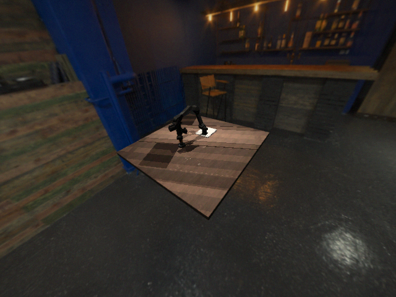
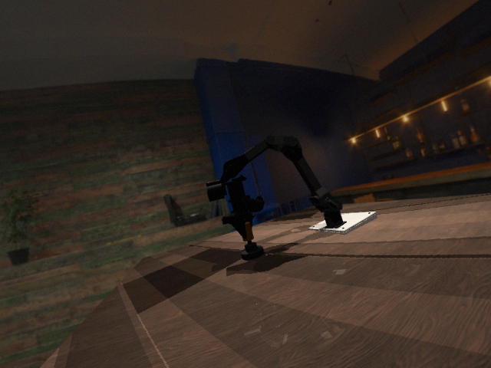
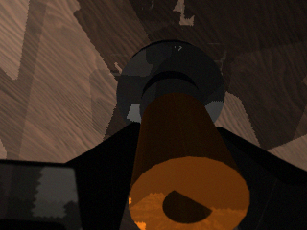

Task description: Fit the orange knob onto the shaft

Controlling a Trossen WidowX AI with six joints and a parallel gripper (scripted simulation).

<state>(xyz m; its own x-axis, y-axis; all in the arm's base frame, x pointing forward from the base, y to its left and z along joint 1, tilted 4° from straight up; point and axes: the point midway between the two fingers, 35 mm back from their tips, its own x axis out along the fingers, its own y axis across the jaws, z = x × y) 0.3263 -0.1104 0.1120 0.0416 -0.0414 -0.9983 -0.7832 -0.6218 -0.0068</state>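
Right now the orange knob is 20 mm above my gripper tip. The rest, counted from my gripper tip: dark round pedestal 40 mm below.
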